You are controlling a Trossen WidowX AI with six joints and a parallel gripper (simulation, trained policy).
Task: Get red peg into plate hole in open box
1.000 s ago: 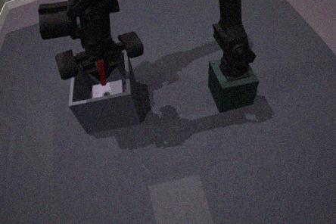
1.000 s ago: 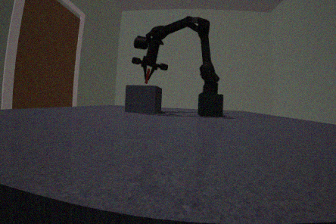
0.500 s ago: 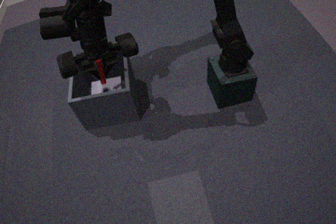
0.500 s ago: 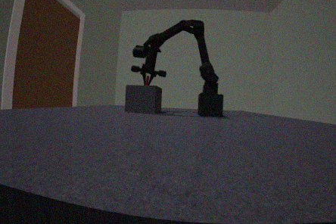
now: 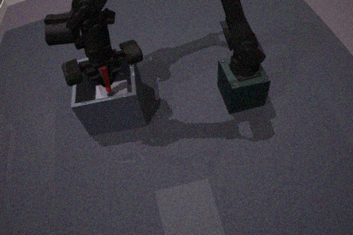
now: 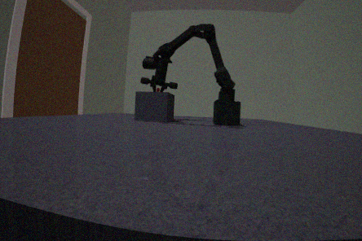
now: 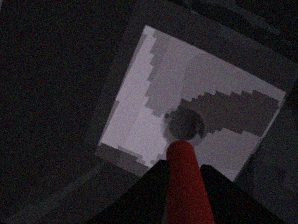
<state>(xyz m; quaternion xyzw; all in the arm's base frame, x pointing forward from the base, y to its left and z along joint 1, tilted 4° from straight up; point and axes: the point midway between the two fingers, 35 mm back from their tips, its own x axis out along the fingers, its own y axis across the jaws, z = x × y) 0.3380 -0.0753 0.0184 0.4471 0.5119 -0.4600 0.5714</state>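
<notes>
My gripper tip is 2 cm below the red peg.
</notes>
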